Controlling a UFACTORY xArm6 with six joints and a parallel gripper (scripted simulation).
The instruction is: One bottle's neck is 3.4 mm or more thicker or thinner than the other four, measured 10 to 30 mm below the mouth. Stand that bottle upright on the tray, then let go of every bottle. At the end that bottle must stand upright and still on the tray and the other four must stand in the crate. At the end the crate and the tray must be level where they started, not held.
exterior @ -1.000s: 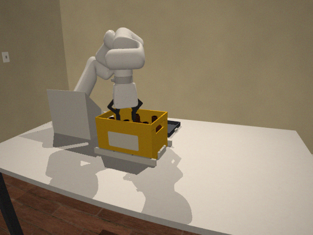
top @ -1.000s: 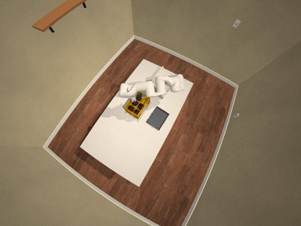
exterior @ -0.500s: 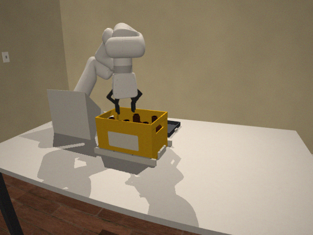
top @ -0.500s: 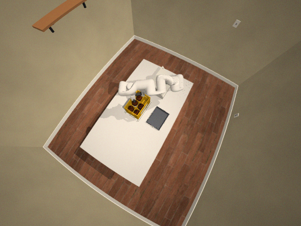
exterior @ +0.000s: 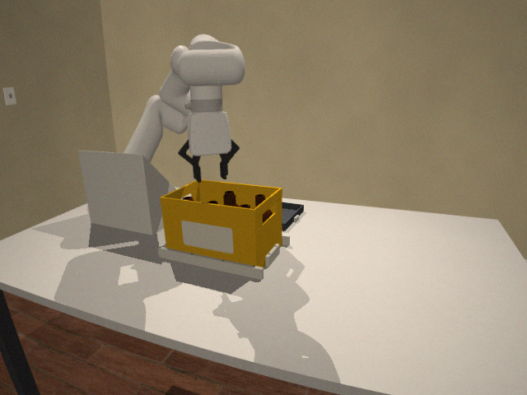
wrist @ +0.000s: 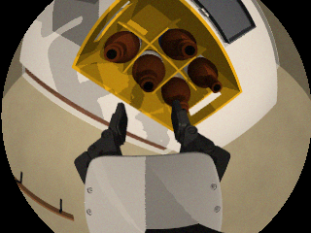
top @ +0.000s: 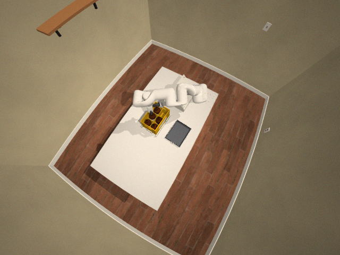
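My gripper is now 1 cm short of the yellow crate, 5 cm to the right of it and 16 cm above it. Round my hand: dark grey tray: 1 cm ahead, 34 cm to the left, 23 cm below; glass bottle: 9 cm ahead, 15 cm below.
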